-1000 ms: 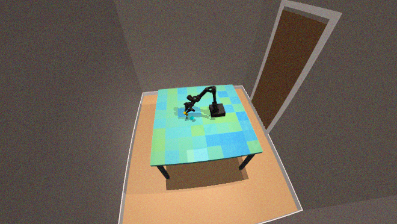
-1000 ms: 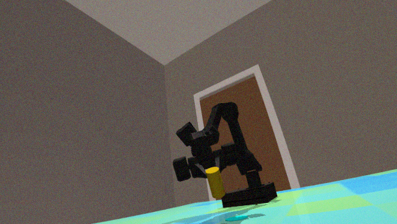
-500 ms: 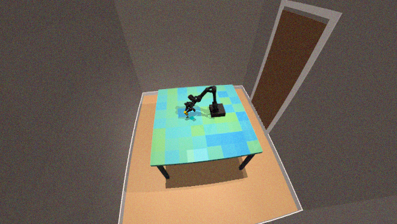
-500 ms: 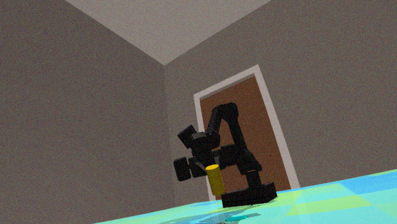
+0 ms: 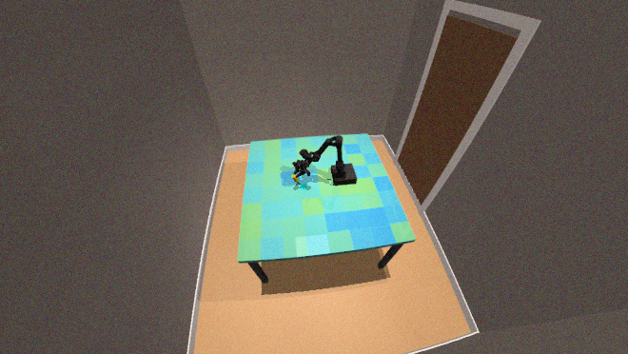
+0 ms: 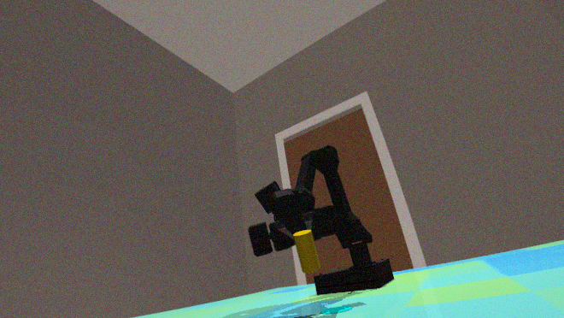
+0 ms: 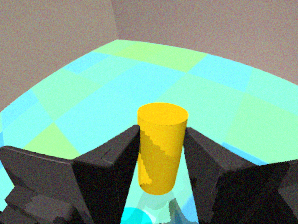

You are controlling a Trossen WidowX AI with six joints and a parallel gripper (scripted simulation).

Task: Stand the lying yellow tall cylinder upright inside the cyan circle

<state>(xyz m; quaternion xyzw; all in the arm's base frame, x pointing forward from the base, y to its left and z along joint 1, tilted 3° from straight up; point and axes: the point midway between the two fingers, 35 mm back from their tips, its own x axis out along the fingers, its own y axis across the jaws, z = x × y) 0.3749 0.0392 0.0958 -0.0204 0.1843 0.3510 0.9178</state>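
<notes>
The cyan circle is 13 cm below my gripper tip and 7 cm behind it. Also, from my gripper tip: yellow tall cylinder (2 cm below).
</notes>
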